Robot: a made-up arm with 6 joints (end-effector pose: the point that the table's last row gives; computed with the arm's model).
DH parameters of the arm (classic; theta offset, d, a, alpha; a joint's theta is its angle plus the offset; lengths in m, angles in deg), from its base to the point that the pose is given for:
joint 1: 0 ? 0 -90
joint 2: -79.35 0 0.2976 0
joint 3: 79.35 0 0.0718 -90
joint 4: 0 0.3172 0 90
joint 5: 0 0 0.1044 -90
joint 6: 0 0.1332 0 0
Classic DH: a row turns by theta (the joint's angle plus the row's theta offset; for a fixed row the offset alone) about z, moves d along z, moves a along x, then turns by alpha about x.
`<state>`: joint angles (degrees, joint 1 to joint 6).
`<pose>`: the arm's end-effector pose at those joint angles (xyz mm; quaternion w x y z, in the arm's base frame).
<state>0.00 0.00 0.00 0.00 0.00 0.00</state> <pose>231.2 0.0 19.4 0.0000 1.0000 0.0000 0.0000</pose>
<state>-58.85 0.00 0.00 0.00 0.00 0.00</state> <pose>119.6 -197.9 19.4 0.0000 0.8710 -0.4913 0.0000</pose>
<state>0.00 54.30 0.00 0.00 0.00 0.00</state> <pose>6.7 0.0 -102.6 0.0000 0.8898 0.0000 -0.4563</pose>
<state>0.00 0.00 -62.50 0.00 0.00 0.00</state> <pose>535.9 0.0 418.1 0.0000 0.8549 0.0000 0.5188</pose>
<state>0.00 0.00 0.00 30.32 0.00 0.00</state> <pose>216.9 -52.7 19.4 0.0000 0.9652 -0.2615 0.0000</pose>
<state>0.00 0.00 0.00 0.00 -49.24 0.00</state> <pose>295.9 0.0 144.7 0.0000 0.9091 0.0000 0.4166</pose>
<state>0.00 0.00 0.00 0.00 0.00 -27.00</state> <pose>231.2 0.0 19.4 0.0000 0.9724 0.2334 0.0000</pose>
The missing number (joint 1, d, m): 0.1773
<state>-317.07 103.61 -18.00 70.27 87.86 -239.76</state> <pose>-194.0 -14.3 -5.7 0.8060 -0.3230 -0.4784 -0.1307</pose>
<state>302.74 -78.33 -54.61 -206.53 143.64 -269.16</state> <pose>-60.2 228.3 634.9 0.6138 -0.7614 0.0200 0.2076</pose>
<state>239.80 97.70 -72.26 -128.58 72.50 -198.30</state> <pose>-167.7 -139.5 -385.4 0.4523 0.2993 -0.8209 -0.1786</pose>
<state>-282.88 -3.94 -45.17 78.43 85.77 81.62</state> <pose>-32.3 408.8 225.9 0.1318 0.7254 -0.2712 -0.6188</pose>
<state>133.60 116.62 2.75 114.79 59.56 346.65</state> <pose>114.3 -201.6 144.7 0.6764 0.7015 -0.2029 0.0958</pose>
